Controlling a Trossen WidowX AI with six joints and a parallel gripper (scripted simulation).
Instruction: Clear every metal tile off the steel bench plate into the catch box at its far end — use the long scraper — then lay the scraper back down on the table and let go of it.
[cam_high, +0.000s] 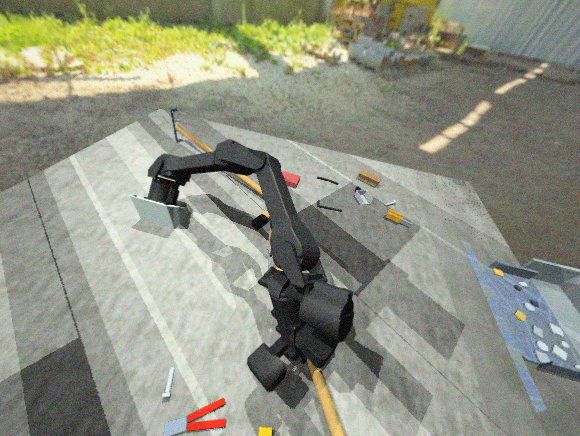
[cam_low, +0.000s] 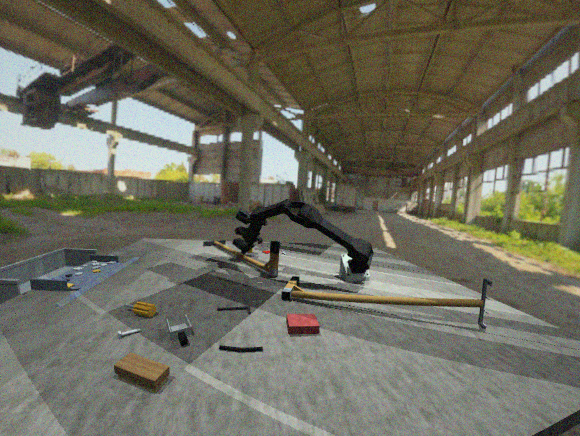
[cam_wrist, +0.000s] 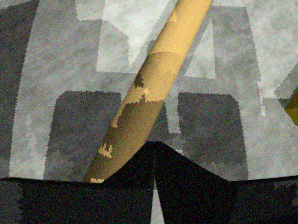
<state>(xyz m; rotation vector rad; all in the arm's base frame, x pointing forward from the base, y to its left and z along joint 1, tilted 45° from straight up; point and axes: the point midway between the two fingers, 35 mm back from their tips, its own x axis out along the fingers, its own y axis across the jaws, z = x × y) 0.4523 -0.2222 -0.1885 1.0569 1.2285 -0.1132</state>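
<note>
Right now the long scraper is 5 cm above my gripper tip, 2 cm ahead of it and 1 cm to the left of it. The rest, counted from my gripper tip: red block: 60 cm to the left, 14 cm behind; yellow level block: 15 cm to the right, 5 cm behind, 1 cm above; yellow screwdriver: 51 cm to the left, 27 cm ahead.
</note>
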